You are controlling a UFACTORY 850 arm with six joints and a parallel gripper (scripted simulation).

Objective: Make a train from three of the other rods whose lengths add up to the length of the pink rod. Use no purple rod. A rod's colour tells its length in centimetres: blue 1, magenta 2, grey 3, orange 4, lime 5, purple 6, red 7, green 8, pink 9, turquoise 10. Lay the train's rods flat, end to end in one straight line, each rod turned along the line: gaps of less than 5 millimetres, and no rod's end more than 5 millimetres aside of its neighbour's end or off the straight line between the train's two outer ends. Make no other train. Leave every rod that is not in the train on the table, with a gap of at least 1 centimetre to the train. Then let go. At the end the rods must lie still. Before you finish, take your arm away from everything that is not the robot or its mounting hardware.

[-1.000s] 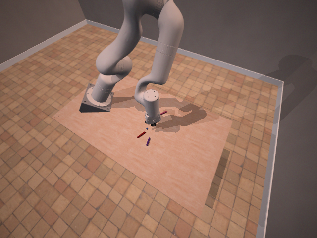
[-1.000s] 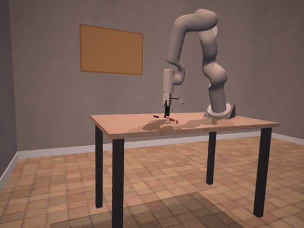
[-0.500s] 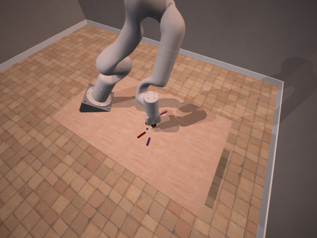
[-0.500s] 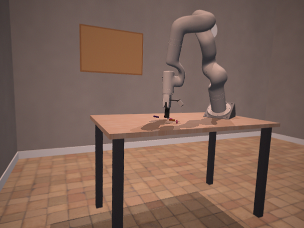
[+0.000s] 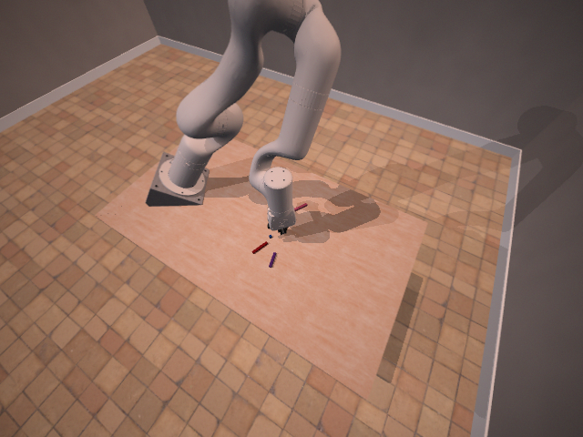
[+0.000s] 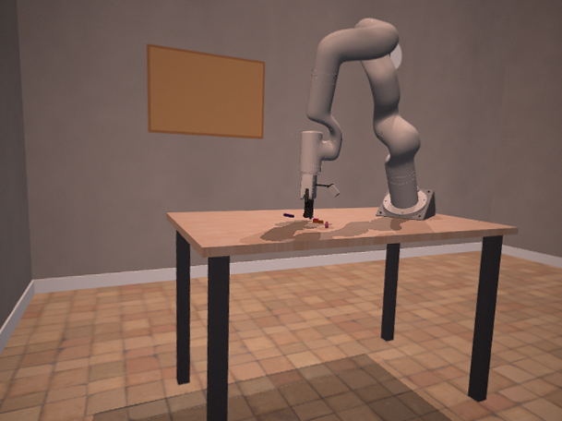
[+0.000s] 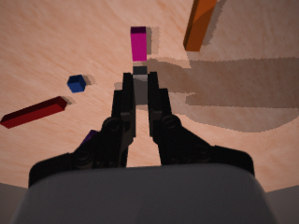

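My hand is 20 mm above the grey rod. From my hand the other things lie so: blue rod: 30 mm behind, 50 mm to the right, 30 mm below; then magenta rod: 30 mm behind, 20 mm to the left, 30 mm below; then orange rod: 20 mm behind, 60 mm to the left, 30 mm below.
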